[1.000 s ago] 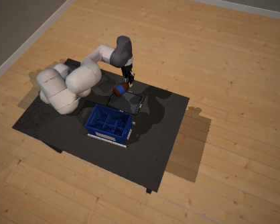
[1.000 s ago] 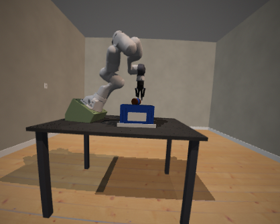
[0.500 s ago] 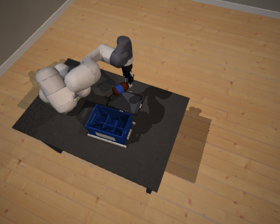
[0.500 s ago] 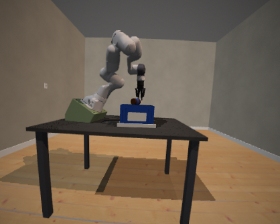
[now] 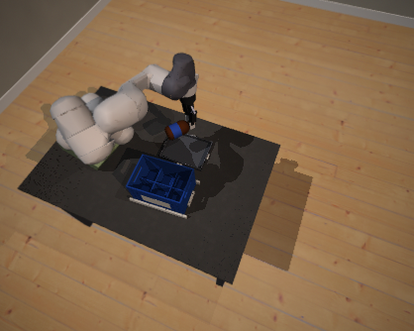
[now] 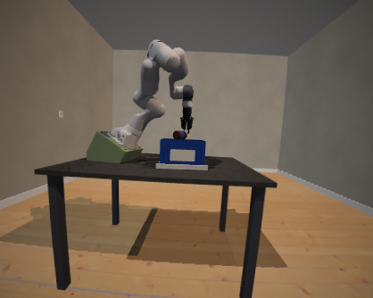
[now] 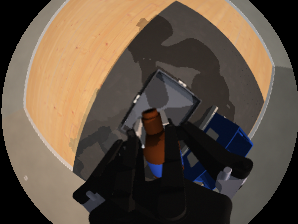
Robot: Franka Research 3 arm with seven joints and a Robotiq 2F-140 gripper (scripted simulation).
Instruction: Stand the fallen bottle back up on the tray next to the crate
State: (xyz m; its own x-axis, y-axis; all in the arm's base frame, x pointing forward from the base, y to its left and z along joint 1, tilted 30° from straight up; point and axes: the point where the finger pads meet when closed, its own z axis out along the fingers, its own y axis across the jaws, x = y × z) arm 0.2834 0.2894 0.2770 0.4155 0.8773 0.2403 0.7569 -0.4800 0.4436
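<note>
Now: hand 50 mm to the left of the brown bottle, 30 mm past it and 20 mm above it. Also, from my hand: blue crate 320 mm to the right, 130 mm below, 40 mm ahead; then dark tray 210 mm below, 50 mm to the right, 10 mm behind.
</note>
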